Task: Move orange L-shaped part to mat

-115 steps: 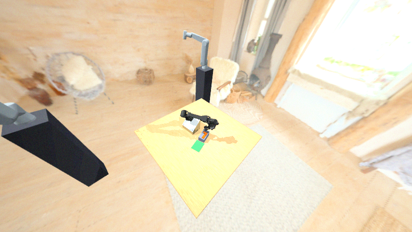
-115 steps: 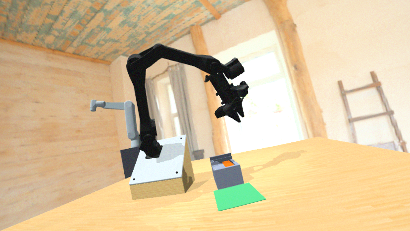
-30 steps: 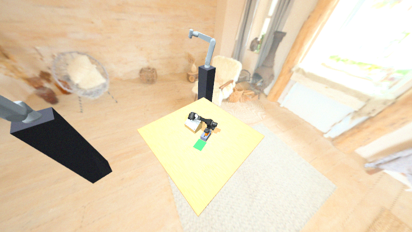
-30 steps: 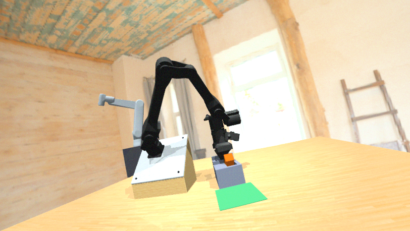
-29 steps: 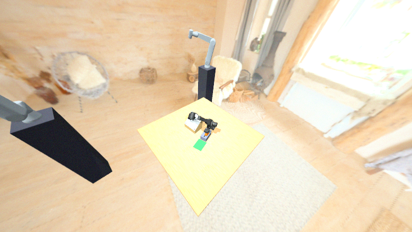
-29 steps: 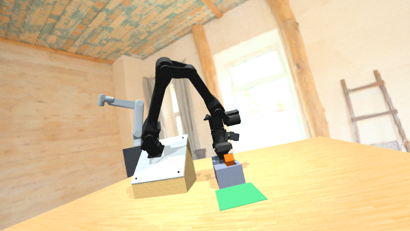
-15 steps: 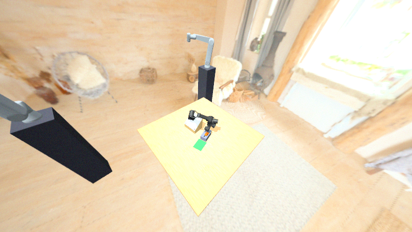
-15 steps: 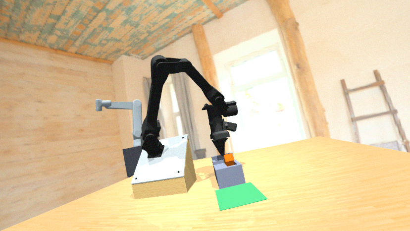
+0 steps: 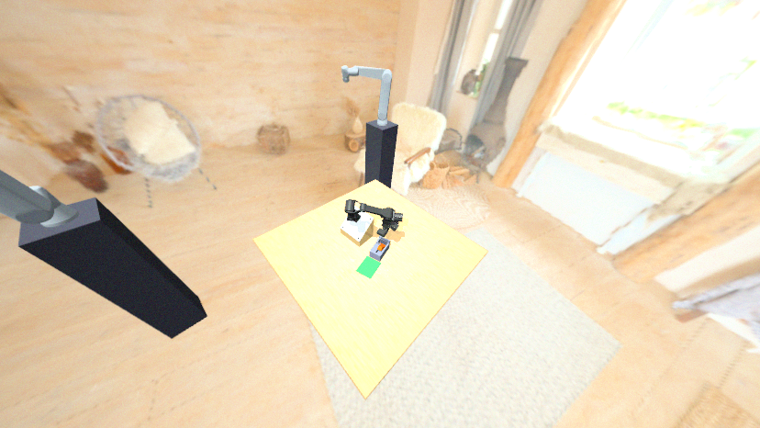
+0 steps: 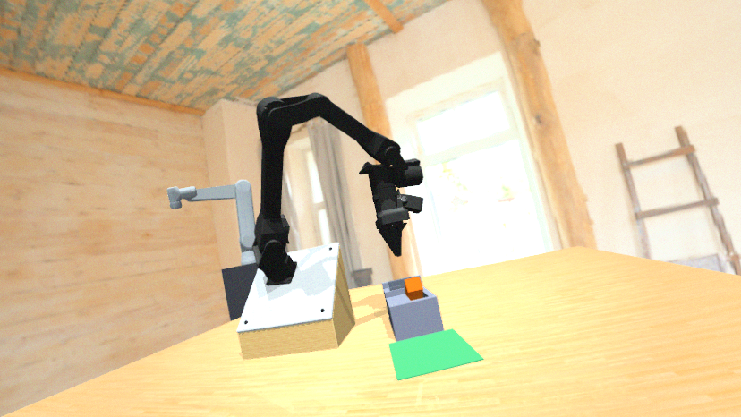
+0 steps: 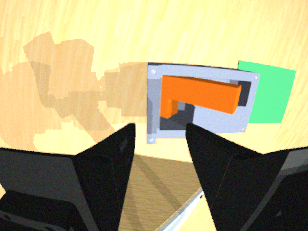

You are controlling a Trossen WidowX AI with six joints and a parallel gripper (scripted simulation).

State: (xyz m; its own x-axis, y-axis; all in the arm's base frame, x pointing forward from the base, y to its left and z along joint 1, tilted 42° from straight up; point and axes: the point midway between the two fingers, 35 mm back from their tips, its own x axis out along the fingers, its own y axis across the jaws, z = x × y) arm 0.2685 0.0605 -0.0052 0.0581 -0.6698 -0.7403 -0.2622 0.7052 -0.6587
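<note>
The orange L-shaped part lies 40 mm to the right of my gripper tip and 100 mm below it. Also, from my gripper tip: green mat (50 mm ahead, 210 mm to the right, 160 mm below).
</note>
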